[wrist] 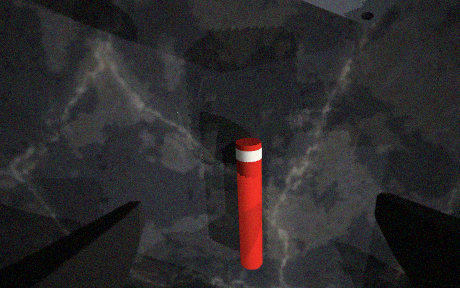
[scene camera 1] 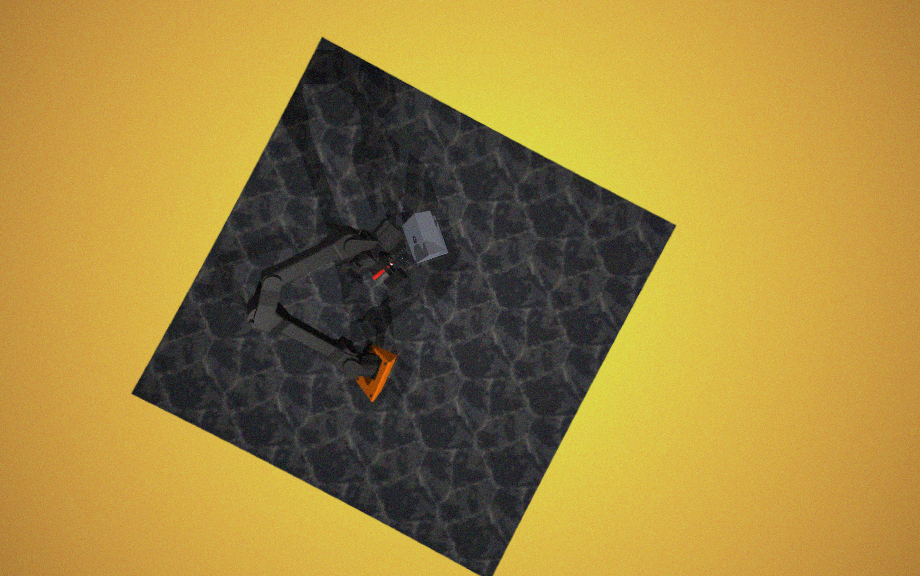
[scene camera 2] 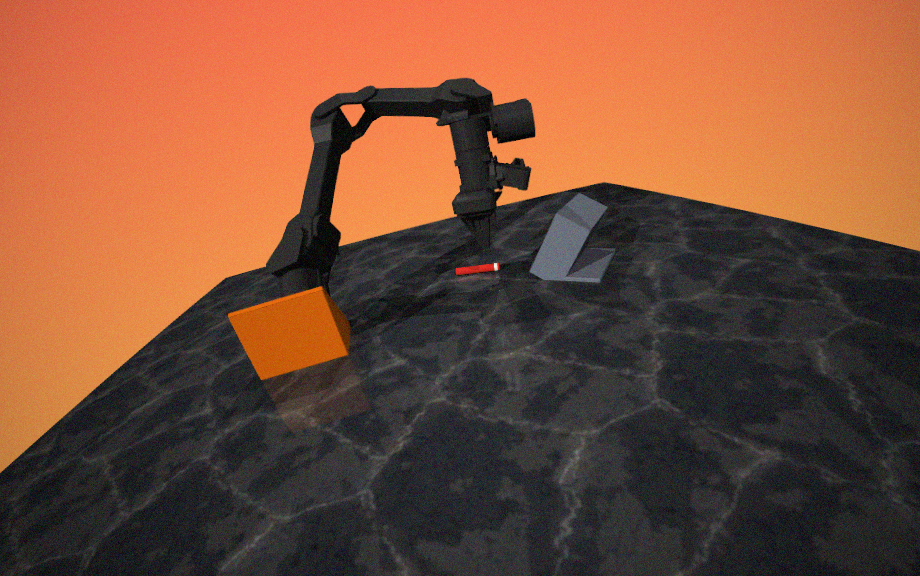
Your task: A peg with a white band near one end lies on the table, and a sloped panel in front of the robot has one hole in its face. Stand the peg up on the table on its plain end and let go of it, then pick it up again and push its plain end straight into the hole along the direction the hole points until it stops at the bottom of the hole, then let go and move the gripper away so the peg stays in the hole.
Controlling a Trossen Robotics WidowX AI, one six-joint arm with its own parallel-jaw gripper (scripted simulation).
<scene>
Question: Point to a red peg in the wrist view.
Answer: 248,150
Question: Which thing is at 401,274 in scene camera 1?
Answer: The gripper.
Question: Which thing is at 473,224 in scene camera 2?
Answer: The gripper.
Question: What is the gripper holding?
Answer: Nothing.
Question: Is the gripper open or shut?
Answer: Open.
</scene>
